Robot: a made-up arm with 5 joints.
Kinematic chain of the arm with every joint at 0, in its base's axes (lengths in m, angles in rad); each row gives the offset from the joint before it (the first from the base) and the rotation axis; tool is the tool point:
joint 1: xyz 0 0 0.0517 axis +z
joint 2: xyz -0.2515 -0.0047 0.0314 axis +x
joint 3: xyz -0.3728 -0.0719 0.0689 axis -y
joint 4: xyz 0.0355 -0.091 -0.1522 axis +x
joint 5: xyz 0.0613 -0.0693 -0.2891 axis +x
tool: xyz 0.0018 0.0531 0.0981
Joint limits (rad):
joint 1: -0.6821..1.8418
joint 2: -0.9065..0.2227
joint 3: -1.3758..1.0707
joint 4: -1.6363..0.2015
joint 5: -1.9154..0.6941
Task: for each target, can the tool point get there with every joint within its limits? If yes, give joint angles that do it. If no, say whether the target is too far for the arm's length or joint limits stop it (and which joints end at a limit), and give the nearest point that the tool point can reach.
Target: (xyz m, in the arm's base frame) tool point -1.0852 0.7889 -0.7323
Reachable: no: too far | nearest point -0.8269 0.5160 -0.2899 | short by 0.580 m
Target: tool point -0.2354 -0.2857 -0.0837
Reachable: yes | joints 0.3230 -0.1937 0.6137 -0.1054 -0.6653
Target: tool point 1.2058 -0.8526 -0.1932
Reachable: no: too far | nearest point 0.7150 -0.7573 -0.0601 | short by 0.517 m
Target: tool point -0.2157 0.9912 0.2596
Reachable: no: joint limits stop it (at a limit: joint 1, joint 2, joint 3, joint 4) | nearest point -0.8143 0.6018 -0.0371 | short by 0.773 m
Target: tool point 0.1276 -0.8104 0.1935
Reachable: yes | joints 1.2407 -0.7549 -0.7641 -1.1487 -0.3068
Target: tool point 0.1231 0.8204 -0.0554
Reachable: no: joint limits stop it (at a limit: joint 1, joint 2, joint 4) | nearest point -0.3078 0.2598 -0.2502 | short by 0.733 m
